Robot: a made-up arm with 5 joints.
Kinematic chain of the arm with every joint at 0, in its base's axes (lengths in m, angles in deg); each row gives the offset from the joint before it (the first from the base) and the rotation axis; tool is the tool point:
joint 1: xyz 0 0 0.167 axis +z
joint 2: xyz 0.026 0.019 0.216 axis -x
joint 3: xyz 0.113 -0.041 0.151 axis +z
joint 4: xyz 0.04 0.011 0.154 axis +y
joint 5: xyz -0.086 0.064 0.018 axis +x
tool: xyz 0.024 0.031 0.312
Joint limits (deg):
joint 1: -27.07..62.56
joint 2: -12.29..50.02
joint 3: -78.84..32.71
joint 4: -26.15..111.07
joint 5: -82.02..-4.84
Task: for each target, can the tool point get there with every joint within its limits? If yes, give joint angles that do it. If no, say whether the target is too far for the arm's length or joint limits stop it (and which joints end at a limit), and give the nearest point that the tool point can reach.
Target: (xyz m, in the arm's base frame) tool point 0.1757 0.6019 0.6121
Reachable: yes | joints 20.62 40.07 -31.69 27.40 -54.98
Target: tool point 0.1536 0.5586 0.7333
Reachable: yes | joints 43.17 30.50 -67.56 24.68 -64.13
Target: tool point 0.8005 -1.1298 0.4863
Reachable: no: too far | nearest point 0.3311 -0.4673 0.6128 | short by 0.822 m
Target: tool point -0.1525 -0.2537 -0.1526
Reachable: no: joint limits stop it (at a limit: joint 1, joint 2, joint 3, joint 4, joint 5) | nearest point -0.4223 0.1118 0.3722 | short by 0.694 m
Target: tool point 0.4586 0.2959 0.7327
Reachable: yes | joints 35.92 -5.52 -62.45 96.73 -65.75
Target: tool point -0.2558 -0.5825 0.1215
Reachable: no: joint limits stop it (at a limit: joint 1, joint 2, joint 3, joint 4, joint 5) | nearest point 0.1205 -0.5107 0.5431 | short by 0.570 m
